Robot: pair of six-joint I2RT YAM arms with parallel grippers.
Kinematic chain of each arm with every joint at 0, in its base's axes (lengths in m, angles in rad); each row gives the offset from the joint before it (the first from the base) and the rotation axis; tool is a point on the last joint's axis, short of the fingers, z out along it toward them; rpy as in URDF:
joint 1: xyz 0 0 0.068 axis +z
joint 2: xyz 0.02 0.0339 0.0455 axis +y
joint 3: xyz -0.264 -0.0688 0 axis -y
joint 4: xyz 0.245 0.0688 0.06 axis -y
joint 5: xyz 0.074 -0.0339 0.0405 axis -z
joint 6: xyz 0.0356 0 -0.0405 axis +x
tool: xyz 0 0 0 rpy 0 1.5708 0
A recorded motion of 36 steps. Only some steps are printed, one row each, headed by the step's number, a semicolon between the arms.
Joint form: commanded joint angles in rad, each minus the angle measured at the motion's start. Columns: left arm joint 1, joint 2, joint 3, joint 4, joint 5, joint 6; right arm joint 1, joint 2, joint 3, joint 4, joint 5, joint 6.
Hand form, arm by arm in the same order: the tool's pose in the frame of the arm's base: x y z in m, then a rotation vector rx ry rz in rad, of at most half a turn. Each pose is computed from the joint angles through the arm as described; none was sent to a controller.
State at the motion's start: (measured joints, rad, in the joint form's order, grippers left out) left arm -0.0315 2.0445 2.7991 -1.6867 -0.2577 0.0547; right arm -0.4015 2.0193 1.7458 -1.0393 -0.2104 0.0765
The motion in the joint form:
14: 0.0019 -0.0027 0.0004 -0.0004 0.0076 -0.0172; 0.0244 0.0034 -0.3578 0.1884 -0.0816 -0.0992
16: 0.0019 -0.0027 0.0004 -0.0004 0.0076 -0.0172; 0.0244 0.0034 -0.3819 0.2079 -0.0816 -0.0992
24: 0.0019 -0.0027 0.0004 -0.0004 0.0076 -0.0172; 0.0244 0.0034 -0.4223 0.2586 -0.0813 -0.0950
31: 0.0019 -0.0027 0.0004 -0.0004 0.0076 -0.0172; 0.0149 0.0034 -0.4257 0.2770 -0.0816 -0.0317
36: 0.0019 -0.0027 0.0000 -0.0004 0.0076 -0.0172; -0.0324 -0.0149 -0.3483 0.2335 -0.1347 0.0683
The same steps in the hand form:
14: 0.3416 -0.0013 0.4738 -0.0203 2.4863 0.3155; 0.3546 -0.1294 0.1463 0.5059 2.9306 0.4034
16: 0.3416 -0.0013 0.4738 -0.0203 2.4863 0.3155; 0.3519 -0.1284 0.1407 0.5076 2.9346 0.4054
24: 0.3416 -0.0013 0.4738 -0.0203 2.4863 0.3155; 0.3489 -0.1272 0.1316 0.5100 2.9252 0.4011
31: 0.3416 -0.0013 0.4738 -0.0203 2.4863 0.3155; 0.3488 -0.1309 0.1310 0.6113 2.8978 0.4024
36: 0.3416 -0.0013 0.4737 -0.0203 2.4867 0.3156; 0.3529 -0.1502 0.1565 0.7892 2.7912 0.4671

